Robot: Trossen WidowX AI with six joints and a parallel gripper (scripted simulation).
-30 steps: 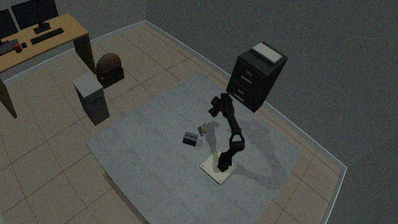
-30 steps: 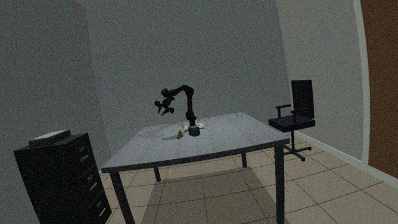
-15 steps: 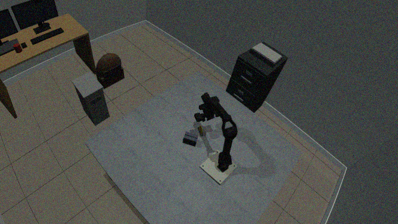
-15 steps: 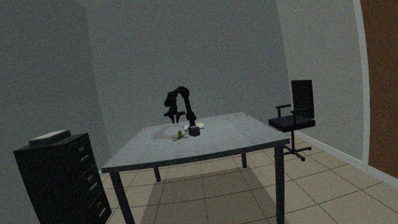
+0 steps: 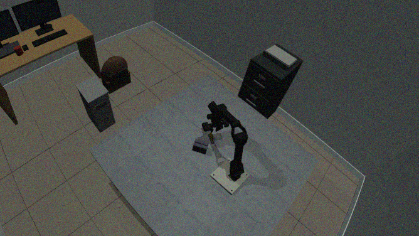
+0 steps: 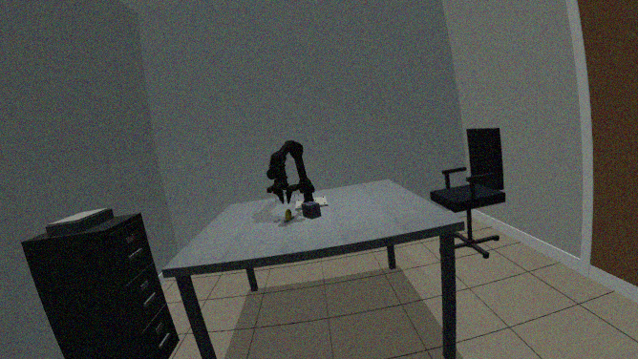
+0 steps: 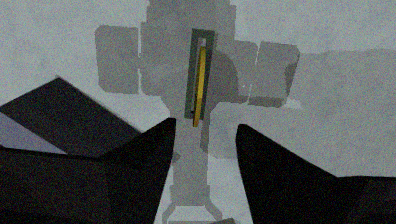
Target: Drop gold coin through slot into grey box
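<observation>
Now: the gold coin 6 cm below my gripper tip.
</observation>
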